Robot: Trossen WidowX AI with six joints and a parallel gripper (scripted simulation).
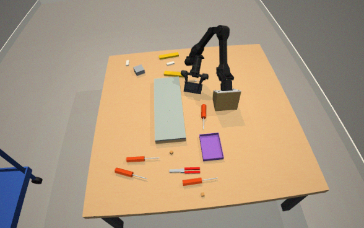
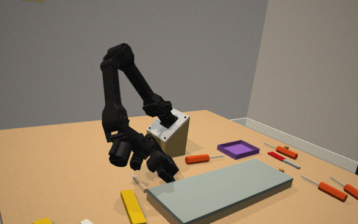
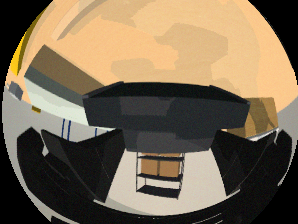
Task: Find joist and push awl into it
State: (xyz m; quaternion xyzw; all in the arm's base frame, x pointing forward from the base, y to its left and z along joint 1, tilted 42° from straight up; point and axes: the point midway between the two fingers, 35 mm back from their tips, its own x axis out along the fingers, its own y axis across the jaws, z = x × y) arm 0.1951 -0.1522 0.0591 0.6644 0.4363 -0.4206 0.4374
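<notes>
The stud finder is 1 cm behind my gripper tip and 1 cm to the left of it. Also, from my gripper tip: purple tray 7 cm behind, 44 cm to the left, 4 cm below; awl 2 cm behind, 11 cm to the right, 5 cm below; grey cube 38 cm ahead, 26 cm to the right, 4 cm below.
</notes>
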